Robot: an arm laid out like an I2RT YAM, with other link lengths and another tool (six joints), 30 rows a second.
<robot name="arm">
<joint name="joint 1" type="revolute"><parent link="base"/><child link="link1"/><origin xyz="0.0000 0.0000 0.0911" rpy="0.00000 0.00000 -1.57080"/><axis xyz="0 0 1"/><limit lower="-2.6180" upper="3.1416"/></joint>
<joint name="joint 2" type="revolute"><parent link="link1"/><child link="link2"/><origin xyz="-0.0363 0.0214 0.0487" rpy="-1.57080 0.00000 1.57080"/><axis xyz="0 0 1"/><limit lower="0.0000" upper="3.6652"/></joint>
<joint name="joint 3" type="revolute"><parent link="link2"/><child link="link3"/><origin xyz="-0.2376 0.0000 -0.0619" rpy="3.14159 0.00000 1.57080"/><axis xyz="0 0 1"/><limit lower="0.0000" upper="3.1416"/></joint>
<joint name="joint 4" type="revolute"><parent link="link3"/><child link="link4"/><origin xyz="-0.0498 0.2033 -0.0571" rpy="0.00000 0.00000 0.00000"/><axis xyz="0 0 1"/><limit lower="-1.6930" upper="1.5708"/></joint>
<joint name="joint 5" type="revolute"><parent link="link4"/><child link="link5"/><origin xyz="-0.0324 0.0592 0.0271" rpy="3.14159 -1.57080 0.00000"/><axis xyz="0 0 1"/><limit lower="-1.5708" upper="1.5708"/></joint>
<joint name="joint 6" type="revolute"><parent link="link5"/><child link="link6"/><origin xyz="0.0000 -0.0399 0.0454" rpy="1.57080 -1.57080 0.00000"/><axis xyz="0 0 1"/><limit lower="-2.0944" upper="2.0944"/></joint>
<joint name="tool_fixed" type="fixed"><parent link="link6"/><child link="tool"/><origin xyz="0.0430 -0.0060 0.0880" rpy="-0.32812 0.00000 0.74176"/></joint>
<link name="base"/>
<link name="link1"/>
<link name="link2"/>
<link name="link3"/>
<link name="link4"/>
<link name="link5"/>
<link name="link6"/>
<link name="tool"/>
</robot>
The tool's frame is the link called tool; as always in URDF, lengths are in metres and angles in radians.
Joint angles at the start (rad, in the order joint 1, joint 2, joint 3, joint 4, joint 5, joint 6):
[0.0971 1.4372 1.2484 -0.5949 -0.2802 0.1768]
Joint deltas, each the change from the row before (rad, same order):
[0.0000 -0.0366 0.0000 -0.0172 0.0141 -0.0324]
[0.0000 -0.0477 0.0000 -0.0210 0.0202 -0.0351]
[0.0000 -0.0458 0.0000 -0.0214 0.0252 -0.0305]
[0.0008 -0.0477 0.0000 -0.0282 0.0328 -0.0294]
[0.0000 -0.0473 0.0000 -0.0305 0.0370 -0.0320]
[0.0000 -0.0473 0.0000 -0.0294 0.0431 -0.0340]
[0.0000 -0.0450 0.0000 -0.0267 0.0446 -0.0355]
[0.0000 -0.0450 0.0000 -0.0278 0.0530 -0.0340]
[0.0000 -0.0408 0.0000 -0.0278 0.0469 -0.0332]
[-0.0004 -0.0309 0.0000 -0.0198 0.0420 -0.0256]
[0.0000 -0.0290 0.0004 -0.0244 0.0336 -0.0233]
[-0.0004 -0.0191 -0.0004 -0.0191 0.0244 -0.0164]
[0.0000 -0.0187 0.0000 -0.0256 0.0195 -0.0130]
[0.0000 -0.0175 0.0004 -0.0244 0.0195 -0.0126]
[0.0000 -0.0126 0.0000 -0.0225 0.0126 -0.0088]
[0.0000 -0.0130 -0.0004 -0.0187 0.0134 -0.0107]
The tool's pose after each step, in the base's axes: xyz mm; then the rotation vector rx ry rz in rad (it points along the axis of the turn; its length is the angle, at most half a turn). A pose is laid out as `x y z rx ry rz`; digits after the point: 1 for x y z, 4 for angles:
277.3 65.5 225.3 0.6581 2.0981 1.1189
270.7 60.8 234.9 0.6066 2.0843 1.0887
263.9 55.7 243.6 0.5655 2.0696 1.0531
255.5 49.7 251.6 0.5320 2.0578 1.0083
246.5 42.7 258.9 0.5010 2.0481 0.9564
237.4 34.9 265.9 0.4712 2.0369 0.8966
228.5 26.7 272.5 0.4420 2.0255 0.8344
219.0 17.5 278.7 0.4203 2.0132 0.7632
209.4 9.2 283.9 0.4002 2.0054 0.6983
202.1 1.9 287.9 0.3884 1.9972 0.6418
194.0 -4.1 290.9 0.3776 1.9956 0.5947
188.1 -8.5 292.2 0.3721 1.9981 0.5598
181.3 -12.1 292.7 0.3694 2.0066 0.5309
174.8 -15.7 293.2 0.3669 2.0145 0.5021
169.4 -18.1 292.8 0.3660 2.0256 0.4821
164.4 -20.7 292.9 0.3624 2.0335 0.4610

